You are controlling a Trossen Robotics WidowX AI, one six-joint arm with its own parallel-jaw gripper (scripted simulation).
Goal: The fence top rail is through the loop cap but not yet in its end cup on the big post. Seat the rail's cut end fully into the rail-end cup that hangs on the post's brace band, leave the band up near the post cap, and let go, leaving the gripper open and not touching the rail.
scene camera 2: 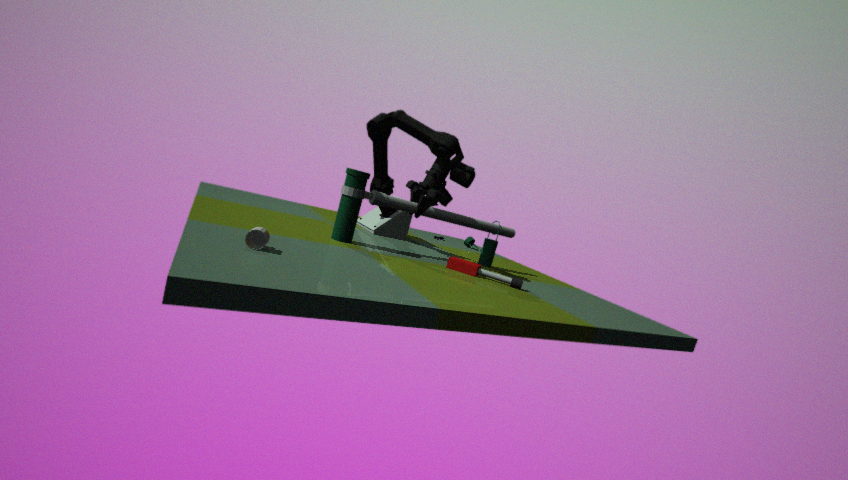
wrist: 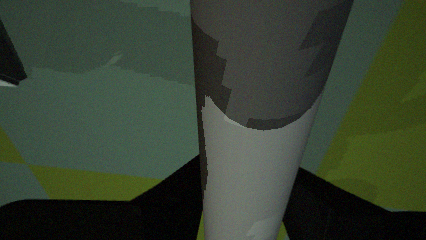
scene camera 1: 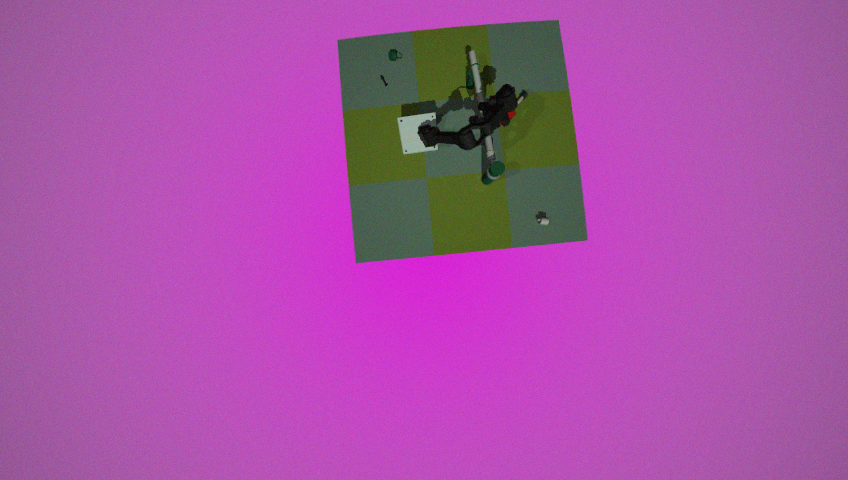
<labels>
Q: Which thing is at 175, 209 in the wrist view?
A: My gripper.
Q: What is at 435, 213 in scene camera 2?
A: A grey top rail.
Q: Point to a red-handled tool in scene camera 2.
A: At 454, 263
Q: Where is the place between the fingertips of my gripper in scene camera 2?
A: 412, 216
</labels>
